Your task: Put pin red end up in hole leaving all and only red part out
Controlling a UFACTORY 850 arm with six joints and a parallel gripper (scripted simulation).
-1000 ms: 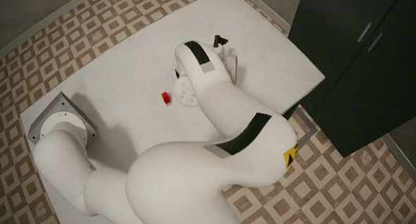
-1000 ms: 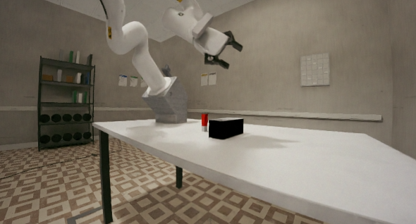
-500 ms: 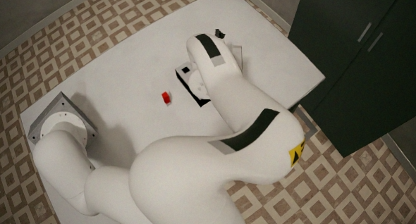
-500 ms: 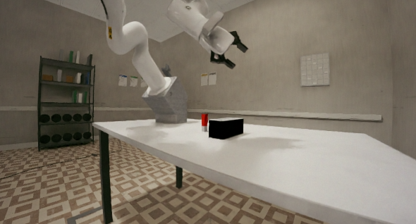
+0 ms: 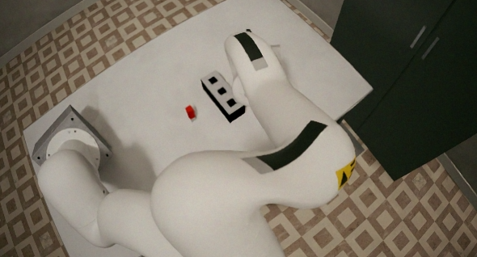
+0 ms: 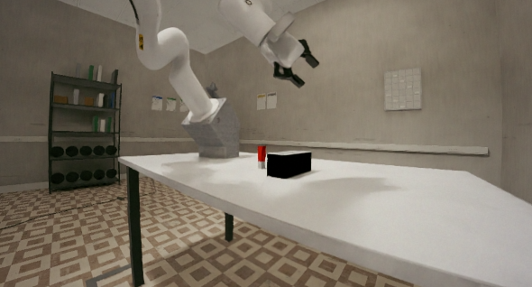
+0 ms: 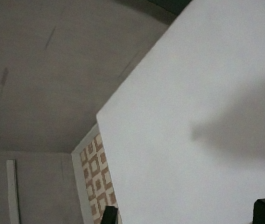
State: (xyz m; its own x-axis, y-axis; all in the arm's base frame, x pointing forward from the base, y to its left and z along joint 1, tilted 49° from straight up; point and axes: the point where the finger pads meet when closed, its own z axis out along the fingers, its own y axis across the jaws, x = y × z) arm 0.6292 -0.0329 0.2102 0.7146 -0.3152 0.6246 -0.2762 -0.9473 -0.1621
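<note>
Right now my hand is 210 mm past the pin, 100 mm to the right of it and 250 mm above it. From my hand the other things lie so: black block 80 mm behind, 70 mm to the left, 280 mm below.
</note>
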